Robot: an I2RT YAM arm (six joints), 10 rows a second.
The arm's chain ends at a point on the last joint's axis. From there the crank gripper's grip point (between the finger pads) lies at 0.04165 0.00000 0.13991 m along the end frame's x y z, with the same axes.
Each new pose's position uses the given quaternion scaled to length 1; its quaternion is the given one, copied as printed.
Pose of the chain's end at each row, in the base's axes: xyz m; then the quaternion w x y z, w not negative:
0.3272 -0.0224 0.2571 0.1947 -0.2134 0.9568 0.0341
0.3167 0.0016 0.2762 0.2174 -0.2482 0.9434 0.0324
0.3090 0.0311 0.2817 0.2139 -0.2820 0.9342 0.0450
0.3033 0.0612 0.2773 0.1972 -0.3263 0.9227 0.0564
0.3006 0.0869 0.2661 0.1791 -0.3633 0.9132 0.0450
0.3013 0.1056 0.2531 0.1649 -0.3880 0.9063 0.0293
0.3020 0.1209 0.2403 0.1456 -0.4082 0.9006 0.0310
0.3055 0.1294 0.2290 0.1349 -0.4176 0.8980 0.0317
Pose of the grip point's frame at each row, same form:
0.3426 -0.0181 0.1120 0.1947 -0.2134 0.9568 0.0341
0.3393 0.0063 0.1321 0.2174 -0.2482 0.9434 0.0324
0.3301 0.0386 0.1375 0.2139 -0.2820 0.9342 0.0450
0.3195 0.0696 0.1325 0.1972 -0.3263 0.9227 0.0564
0.3138 0.0896 0.1207 0.1791 -0.3633 0.9132 0.0450
0.3131 0.1020 0.1076 0.1649 -0.3880 0.9063 0.0293
0.3092 0.1151 0.0946 0.1456 -0.4082 0.9006 0.0310
0.3101 0.1222 0.0833 0.1349 -0.4176 0.8980 0.0317

